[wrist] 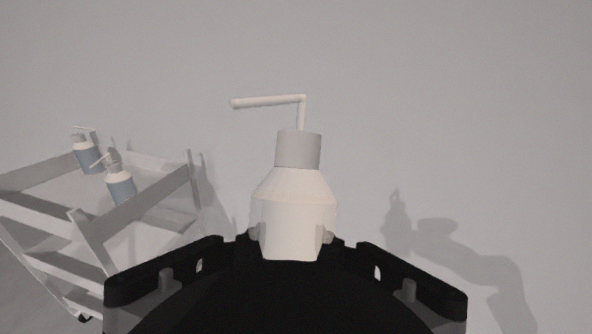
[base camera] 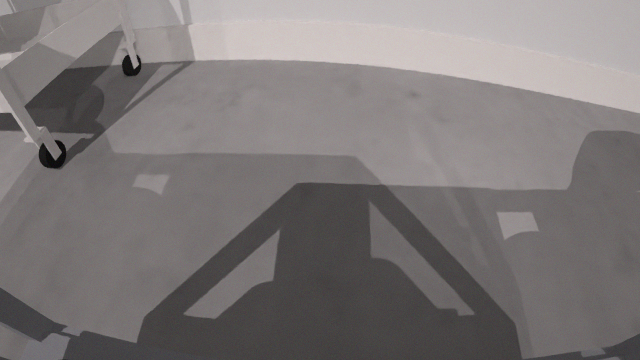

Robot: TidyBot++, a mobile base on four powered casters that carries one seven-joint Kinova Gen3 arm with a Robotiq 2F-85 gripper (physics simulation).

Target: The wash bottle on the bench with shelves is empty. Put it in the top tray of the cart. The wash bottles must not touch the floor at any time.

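Frame: origin at the arm's base, x ahead, y left, z up, level; centimetres.
Seen in the pictures: gripper, fingertip midpoint: [wrist: 290, 234].
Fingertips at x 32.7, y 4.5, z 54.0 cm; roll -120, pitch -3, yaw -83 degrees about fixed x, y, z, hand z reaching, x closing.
Observation:
A point is followed by its place in that frame.
My gripper [wrist: 290, 234] @(y 4.5, x 32.7, z 54.0 cm) is shut on the empty wash bottle [wrist: 295, 195] @(y 4.3, x 29.6, z 60.6 cm), a white bottle with a grey cap and a thin bent spout pointing left. The bottle's lower part is hidden by the gripper. The white cart [wrist: 142, 202] @(y 48.7, x 56.0, z 29.9 cm) [base camera: 67, 37] @(y 48.5, x 58.9, z -22.1 cm) stands to the left in the wrist view, with its top tray lower and farther off than the held bottle. In the base camera view, part of its lower shelf, legs and black wheels shows at the upper left.
Two wash bottles with blue contents, one [wrist: 89, 157] @(y 80.8, x 68.6, z 33.3 cm) farther back and one [wrist: 121, 186] @(y 52.6, x 55.2, z 35.2 cm) nearer, stand in the cart's top tray. A pale wall [base camera: 400, 25] @(y -11.5, x 74.8, z -30.3 cm) [wrist: 425, 90] @(y -22.0, x 73.8, z 65.6 cm) runs behind the cart. Shadows of the robot fall on the floor [base camera: 280, 110] @(y 9.8, x 57.5, z -39.6 cm) and wall.

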